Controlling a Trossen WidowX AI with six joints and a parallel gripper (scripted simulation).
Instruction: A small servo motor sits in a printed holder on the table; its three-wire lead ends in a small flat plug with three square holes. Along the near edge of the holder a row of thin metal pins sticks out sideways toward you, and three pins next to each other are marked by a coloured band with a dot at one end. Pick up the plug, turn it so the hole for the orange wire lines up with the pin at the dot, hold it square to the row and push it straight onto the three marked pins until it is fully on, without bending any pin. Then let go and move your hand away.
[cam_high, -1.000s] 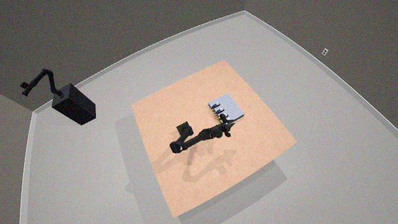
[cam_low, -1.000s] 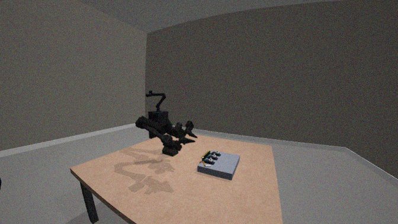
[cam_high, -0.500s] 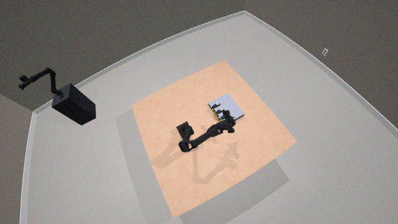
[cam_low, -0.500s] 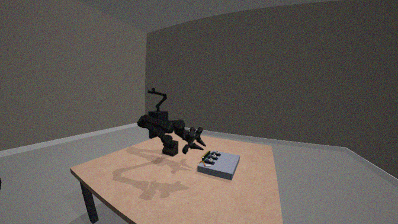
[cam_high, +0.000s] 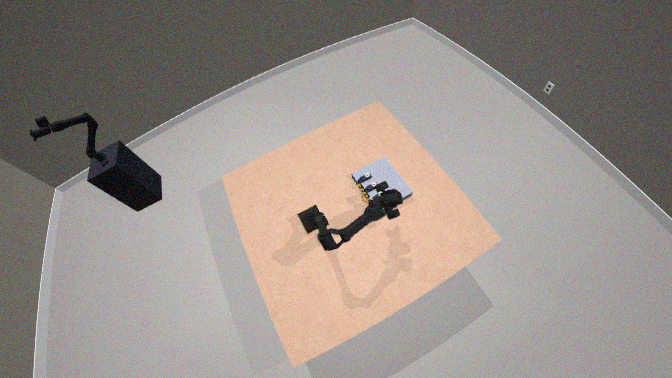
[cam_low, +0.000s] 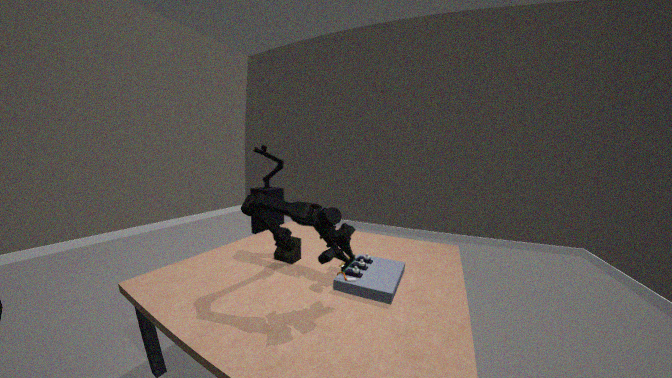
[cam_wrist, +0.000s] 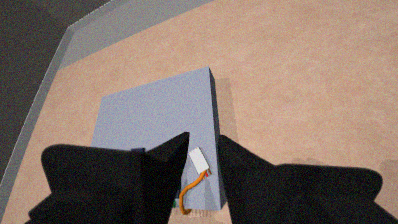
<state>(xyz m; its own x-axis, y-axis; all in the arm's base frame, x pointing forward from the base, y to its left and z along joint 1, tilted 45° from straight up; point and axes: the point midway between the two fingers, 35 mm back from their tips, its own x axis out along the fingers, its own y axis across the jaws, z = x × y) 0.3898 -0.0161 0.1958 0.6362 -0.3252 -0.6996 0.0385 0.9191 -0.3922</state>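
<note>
Now: gripper tip 9 cm to the right of the white band, 8 cm past it and 8 cm above it. Round my gripper tip: grey printed holder: 17 cm to the left, 13 cm below, 7 cm ahead.
</note>
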